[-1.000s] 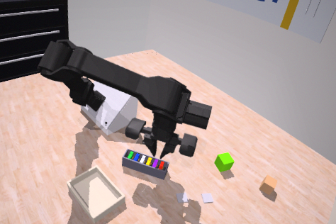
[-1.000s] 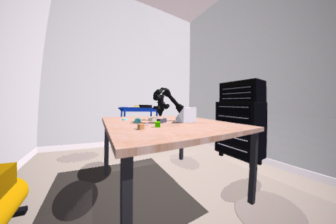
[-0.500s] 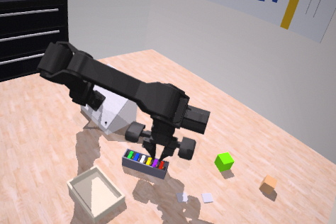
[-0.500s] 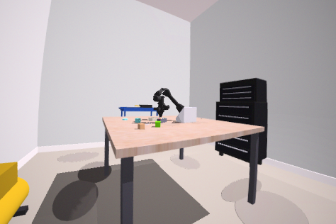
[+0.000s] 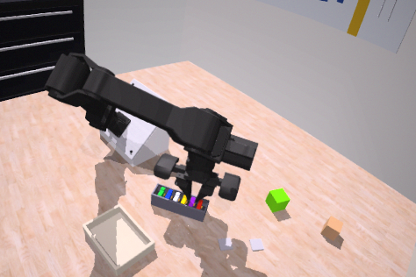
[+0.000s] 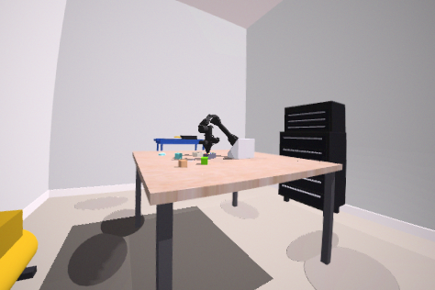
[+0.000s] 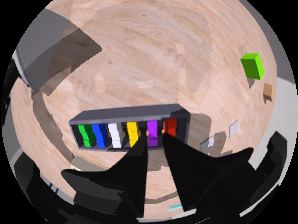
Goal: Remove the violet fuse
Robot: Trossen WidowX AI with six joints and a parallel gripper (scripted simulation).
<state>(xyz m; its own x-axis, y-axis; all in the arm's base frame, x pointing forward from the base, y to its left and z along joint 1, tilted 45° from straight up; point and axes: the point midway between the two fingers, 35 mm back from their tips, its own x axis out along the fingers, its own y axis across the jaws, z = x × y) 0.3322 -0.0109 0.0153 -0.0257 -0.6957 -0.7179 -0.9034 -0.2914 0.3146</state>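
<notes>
My gripper tip is 20 mm above the violet fuse. The rest, counted from my gripper tip: beige tray 50 mm behind, 190 mm to the right, 40 mm below.
</notes>
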